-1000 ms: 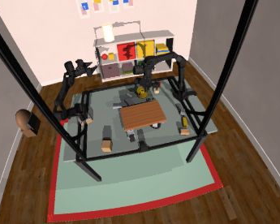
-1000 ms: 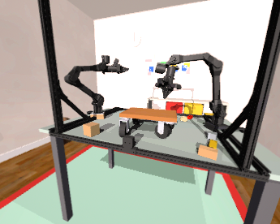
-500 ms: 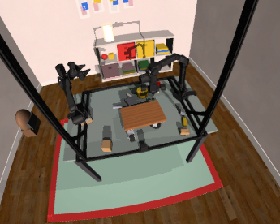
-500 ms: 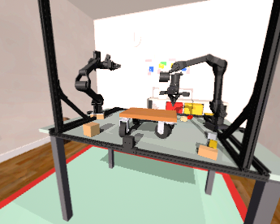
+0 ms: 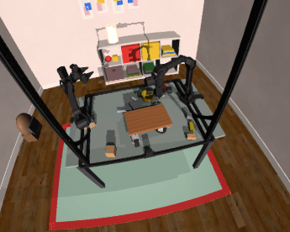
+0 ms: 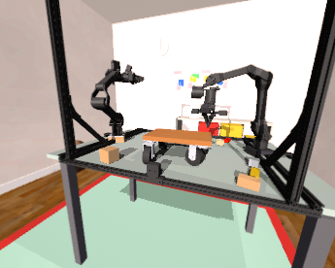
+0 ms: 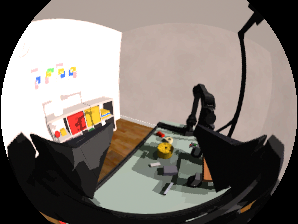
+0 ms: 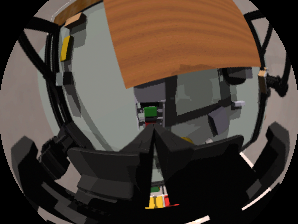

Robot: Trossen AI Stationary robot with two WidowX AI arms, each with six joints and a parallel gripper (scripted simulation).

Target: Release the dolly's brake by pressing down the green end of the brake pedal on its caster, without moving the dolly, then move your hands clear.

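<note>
The brake pedal is 10 mm ahead of my right hand and 90 mm below it. From my right hand the other things lie so: yellow object 190 mm ahead, 40 mm to the left, 150 mm below.
</note>
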